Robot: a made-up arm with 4 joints. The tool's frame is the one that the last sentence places.
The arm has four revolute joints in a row. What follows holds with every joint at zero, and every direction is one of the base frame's.
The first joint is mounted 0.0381 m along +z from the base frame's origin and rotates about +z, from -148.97 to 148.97 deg.
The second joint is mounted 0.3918 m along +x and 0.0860 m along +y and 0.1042 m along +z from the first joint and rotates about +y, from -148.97 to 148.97 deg.
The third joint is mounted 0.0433 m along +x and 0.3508 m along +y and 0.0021 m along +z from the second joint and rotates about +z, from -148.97 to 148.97 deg.
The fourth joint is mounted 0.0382 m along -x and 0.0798 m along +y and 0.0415 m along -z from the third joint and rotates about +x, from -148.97 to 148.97 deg.
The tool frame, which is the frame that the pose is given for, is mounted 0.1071 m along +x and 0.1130 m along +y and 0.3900 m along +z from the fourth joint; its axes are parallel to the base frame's.
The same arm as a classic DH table. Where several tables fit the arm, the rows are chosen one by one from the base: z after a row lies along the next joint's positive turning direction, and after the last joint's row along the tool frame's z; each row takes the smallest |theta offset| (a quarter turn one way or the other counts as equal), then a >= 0, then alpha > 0; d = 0 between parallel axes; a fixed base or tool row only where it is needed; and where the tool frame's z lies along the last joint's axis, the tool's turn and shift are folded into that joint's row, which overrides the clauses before.
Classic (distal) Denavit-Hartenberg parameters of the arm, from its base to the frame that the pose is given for. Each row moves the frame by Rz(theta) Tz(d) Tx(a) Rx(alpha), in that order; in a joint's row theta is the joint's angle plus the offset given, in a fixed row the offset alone. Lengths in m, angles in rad.
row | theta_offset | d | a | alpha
joint 1 | 0.0000 | 0.1423 | 0.3918 | -1.5708
joint 2 | 0.0000 | 0.4368 | 0.0433 | 1.5708
joint 3 | 1.5708 | -0.0394 | 0.0798 | 1.5708
joint 4 | 0.0000 | 0.0689 | 0.1130 | -1.5708
tool (fixed) | -1.5708 | 0.3900 | 0.0000 | 0.0000
Joint limits (rad, base to tool): -2.6000..2.6000 -2.6000..2.6000 -2.6000..2.6000 -2.6000..2.6000

